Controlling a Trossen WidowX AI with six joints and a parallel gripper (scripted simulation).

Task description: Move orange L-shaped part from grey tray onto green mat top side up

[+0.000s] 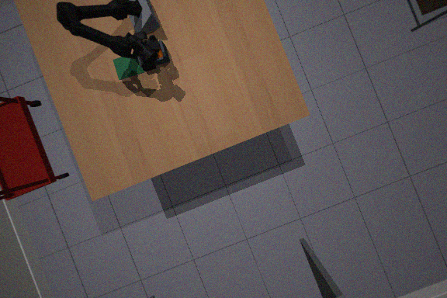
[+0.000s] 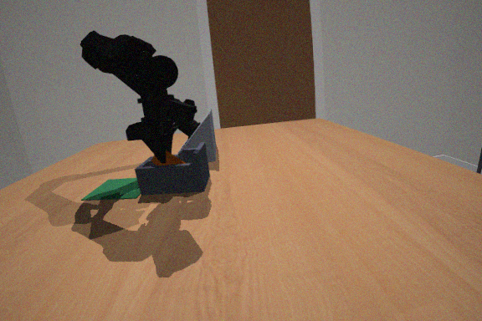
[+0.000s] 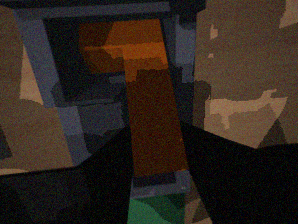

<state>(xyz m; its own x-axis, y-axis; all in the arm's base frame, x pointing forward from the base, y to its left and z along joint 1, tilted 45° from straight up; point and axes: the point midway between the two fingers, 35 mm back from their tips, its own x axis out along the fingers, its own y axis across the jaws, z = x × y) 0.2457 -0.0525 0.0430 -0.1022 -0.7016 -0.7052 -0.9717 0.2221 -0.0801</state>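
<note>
Now: the green mat 5 cm behind my gripper tip, 14 cm to the right of it and 8 cm below it. Also, from my gripper tip: orange l-shaped part (1 cm behind, 3 cm to the left, 3 cm below).
</note>
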